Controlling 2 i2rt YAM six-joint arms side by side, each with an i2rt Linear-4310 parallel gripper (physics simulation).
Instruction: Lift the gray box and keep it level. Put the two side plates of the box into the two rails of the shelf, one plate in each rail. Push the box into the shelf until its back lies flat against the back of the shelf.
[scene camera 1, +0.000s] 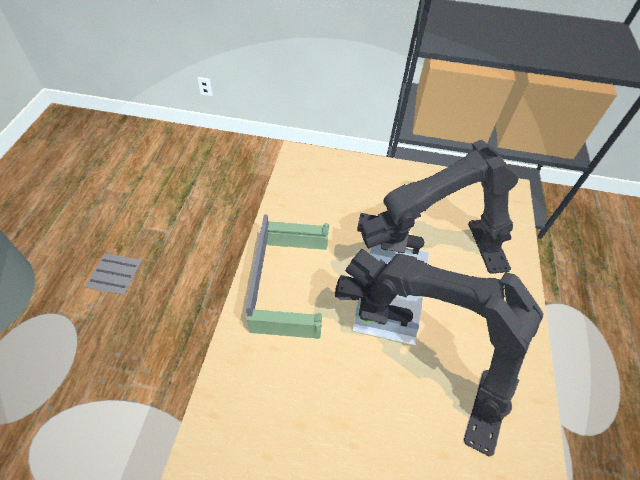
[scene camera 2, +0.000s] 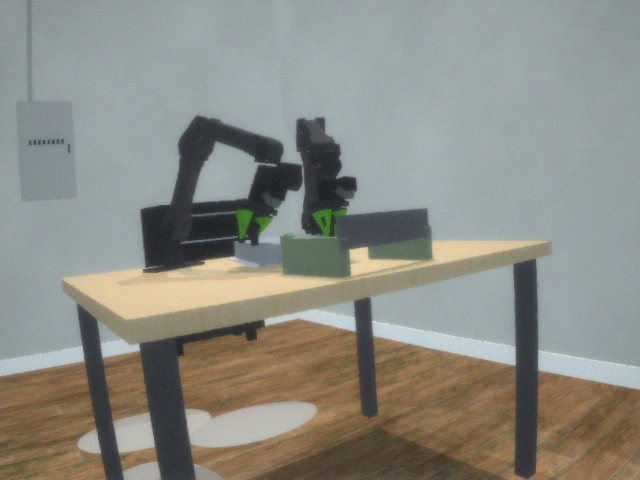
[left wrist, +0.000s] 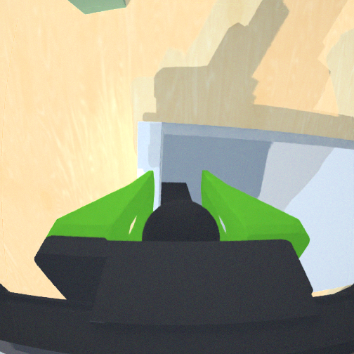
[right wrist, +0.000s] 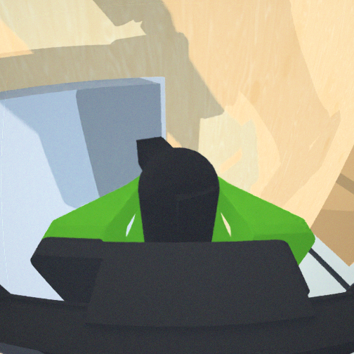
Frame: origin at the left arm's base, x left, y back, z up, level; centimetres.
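Seen in the pictures: left gripper, fingertip midpoint: (scene camera 1: 366, 314); right gripper, fingertip midpoint: (scene camera 2: 246, 241); left arm's base, origin of the base link: (scene camera 1: 487, 411); right arm's base, origin of the base link: (scene camera 1: 488, 246) (scene camera 2: 174, 268).
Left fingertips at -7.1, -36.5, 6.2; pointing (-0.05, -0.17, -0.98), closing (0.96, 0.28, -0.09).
Offsets run from my left fingertips to a thing's middle, as dx, dy, dz. "spot": to the spot under its first point. Level surfaces: height alone.
The gray box {-12.4, +3.0, +1.0} (scene camera 1: 385, 333) (scene camera 2: 258, 253) (left wrist: 320, 200) (right wrist: 30, 175) hangs slightly above the table and looks level. My left gripper (scene camera 1: 372, 317) (scene camera 2: 330, 229) (left wrist: 177, 178) is shut on its lower end in scene camera 1. My right gripper (scene camera 1: 395, 248) (scene camera 2: 252, 237) (right wrist: 177, 178) is shut on its upper end; black parts hide its fingertips in the right wrist view. The shelf has a purple-gray back {spot: +4.4, -30.5, +6.3} (scene camera 1: 256, 268) (scene camera 2: 382, 227) and two green rails: an upper rail (scene camera 1: 297, 237) (scene camera 2: 400, 250) and a lower rail (scene camera 1: 284, 325) (scene camera 2: 315, 256). The box is apart from both rails.
The wooden table {dz -6.2} (scene camera 1: 330, 413) (scene camera 2: 206, 294) carries both arms and the shelf. The two arms stand close together over the box. A dark metal rack (scene camera 1: 522, 38) with orange-brown cartons (scene camera 1: 465, 103) stands behind the table at the upper right of scene camera 1.
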